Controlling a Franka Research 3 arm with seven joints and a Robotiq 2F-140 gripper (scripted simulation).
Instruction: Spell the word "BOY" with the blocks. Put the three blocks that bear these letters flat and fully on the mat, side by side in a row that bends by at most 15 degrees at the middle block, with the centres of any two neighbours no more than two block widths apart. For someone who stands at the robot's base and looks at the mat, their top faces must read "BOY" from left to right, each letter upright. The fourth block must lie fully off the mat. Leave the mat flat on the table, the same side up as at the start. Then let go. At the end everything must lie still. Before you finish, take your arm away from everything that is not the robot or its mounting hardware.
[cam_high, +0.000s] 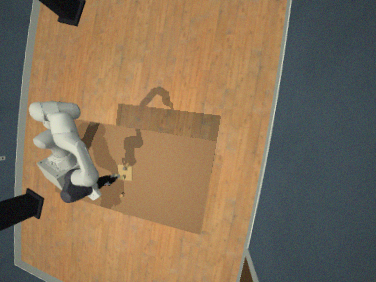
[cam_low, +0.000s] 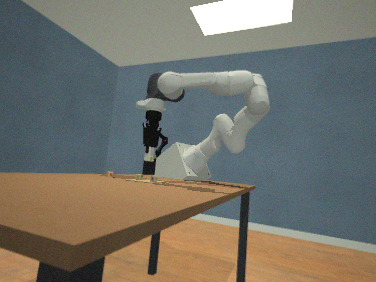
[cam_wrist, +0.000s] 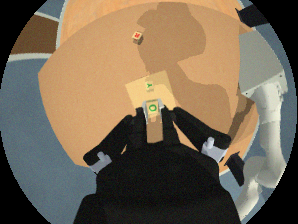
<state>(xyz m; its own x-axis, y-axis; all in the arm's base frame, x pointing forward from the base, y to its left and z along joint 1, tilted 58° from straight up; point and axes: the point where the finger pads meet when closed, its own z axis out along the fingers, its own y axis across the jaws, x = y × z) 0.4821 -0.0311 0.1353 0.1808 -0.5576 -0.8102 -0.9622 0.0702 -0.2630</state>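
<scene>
Now: hand 130 mm above the mat.
</scene>
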